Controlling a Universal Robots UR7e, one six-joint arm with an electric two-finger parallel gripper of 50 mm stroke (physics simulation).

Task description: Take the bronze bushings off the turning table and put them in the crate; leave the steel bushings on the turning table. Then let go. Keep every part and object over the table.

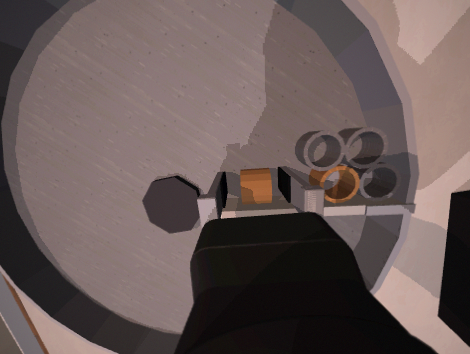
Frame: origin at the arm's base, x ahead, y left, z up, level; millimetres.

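Where they show: gripper, between the fingertips: [252, 179].
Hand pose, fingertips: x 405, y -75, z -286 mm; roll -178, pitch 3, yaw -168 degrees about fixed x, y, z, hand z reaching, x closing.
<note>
Things, the pixels of their top centre, and the offset from my fingertips. "pt": a spot on its surface instead.
- turning table, centre of its top: [172, 206] 78 mm ahead, 39 mm left, 3 mm up
- second bronze bushing, centre of its top: [339, 185] 71 mm back, 11 mm right, 21 mm up
- raised rim, a spot on its surface: [382, 75] pt 77 mm back, 93 mm right, 23 mm up
A bronze bushing [256, 186] lies on its side on the turning table [125, 100], in front of a low straight wall. My gripper [252, 179] is open and empty, with one finger on each side of this bushing and a gap at both ends. Whether the fingertips are down at its height is hard to tell. A second bronze bushing [322, 183] stands upright just right of the right finger. Steel bushings stand upright beside it: one [300, 150] behind it, one [385, 146] at the back right, and one [398, 181] to its right. The crate cannot be made out for certain.
The low wall [345, 210] runs from the gripper to the right rim. A dark, many-sided hub [171, 205] is close left of the left finger. A raised rim [382, 75] surrounds the turning table. A black block [457, 260] is at the right edge, and a grey-and-brown edge [17, 312] at the lower left.
</note>
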